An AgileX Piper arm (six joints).
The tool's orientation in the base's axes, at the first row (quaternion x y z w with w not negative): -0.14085, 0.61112, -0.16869, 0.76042
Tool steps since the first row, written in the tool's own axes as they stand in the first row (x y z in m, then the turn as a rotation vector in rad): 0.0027, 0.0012, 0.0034, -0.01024, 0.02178, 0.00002; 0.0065, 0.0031, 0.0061, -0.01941, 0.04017, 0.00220; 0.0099, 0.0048, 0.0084, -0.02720, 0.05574, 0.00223; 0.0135, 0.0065, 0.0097, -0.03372, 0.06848, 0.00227; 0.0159, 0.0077, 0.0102, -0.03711, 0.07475, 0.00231
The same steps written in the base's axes. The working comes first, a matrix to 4 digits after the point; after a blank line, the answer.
The tool's axes in the first row as the columns of a matrix, in the base's axes (used below as rounded here):
0.1962, 0.0844, 0.9769
-0.4287, 0.9034, 0.0080
-0.8819, -0.4204, 0.2134

0.0040, 0.0000, -0.0022, -0.00015, 0.02407, -0.00012; 0.0075, 0.0001, -0.0057, 0.00173, 0.04463, 0.00070; 0.0106, 0.0002, -0.0090, 0.00155, 0.06203, 0.00103; 0.0127, 0.0002, -0.0126, 0.00138, 0.07634, 0.00143; 0.0137, 0.0002, -0.0151, 0.00128, 0.08346, 0.00180
